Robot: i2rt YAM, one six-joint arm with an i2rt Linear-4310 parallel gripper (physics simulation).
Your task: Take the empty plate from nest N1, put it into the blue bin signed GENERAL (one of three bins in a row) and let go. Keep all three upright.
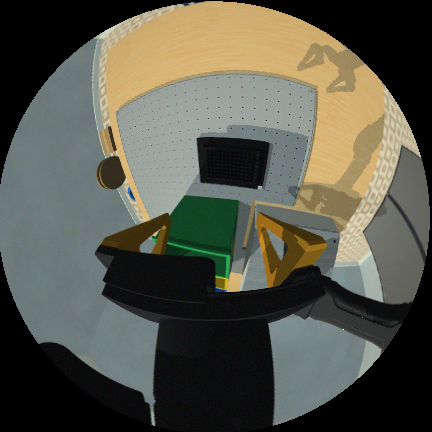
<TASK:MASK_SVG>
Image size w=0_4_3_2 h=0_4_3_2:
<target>my gripper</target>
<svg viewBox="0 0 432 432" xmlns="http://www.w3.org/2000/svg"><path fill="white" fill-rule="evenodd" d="M104 237L94 252L95 256L107 268L102 279L105 285L101 294L120 307L147 320L159 323L153 368L153 396L155 410L158 414L171 423L184 428L190 428L199 419L229 419L229 422L238 430L250 428L267 418L274 407L273 361L268 323L279 320L306 307L325 294L313 266L313 263L327 246L323 237L258 212L256 227L264 262L267 288L229 292L215 292L215 262L211 258L165 254L171 223L168 212ZM160 229L152 251L150 253L140 252L139 245ZM266 228L287 244L287 250L281 260L271 244Z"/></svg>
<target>green bin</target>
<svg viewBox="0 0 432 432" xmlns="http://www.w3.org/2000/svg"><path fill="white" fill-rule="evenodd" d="M161 228L155 236L151 236L154 243L157 240ZM184 195L169 215L171 223L165 254L211 258L215 262L215 276L228 278L230 256L236 231L238 200Z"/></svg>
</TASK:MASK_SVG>
